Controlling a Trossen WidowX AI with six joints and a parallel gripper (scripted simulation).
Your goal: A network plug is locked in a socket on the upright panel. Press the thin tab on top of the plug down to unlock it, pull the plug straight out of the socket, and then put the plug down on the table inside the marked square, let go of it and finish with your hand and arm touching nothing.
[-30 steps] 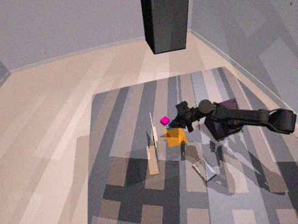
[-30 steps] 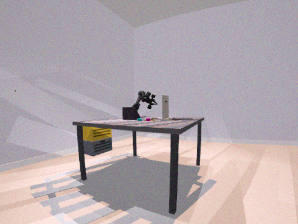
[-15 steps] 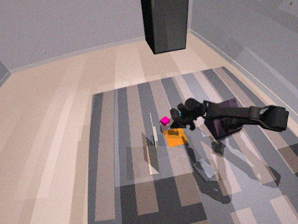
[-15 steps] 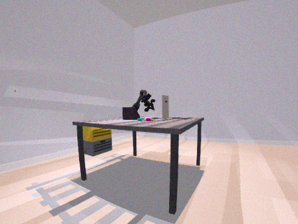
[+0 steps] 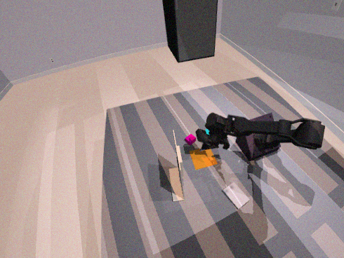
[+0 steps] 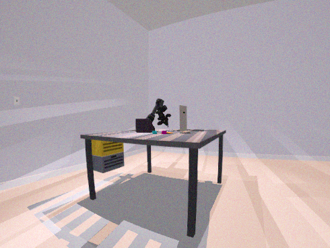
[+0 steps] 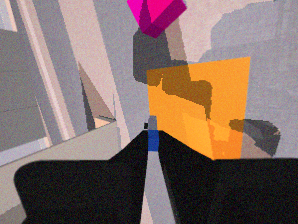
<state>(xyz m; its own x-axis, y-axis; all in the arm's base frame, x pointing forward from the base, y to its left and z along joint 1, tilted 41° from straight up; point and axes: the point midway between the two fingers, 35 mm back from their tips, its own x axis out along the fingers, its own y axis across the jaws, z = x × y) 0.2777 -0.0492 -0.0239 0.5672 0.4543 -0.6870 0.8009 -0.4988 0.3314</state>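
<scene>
My gripper tip is 80 mm above the orange marked square and 10 mm past it. Also, from my gripper tip: magenta cube 130 mm to the right, 70 mm below, 20 mm ahead; then blue network plug right at my gripper tip; then cyan cube 130 mm to the right, 100 mm behind, 70 mm below.
</scene>
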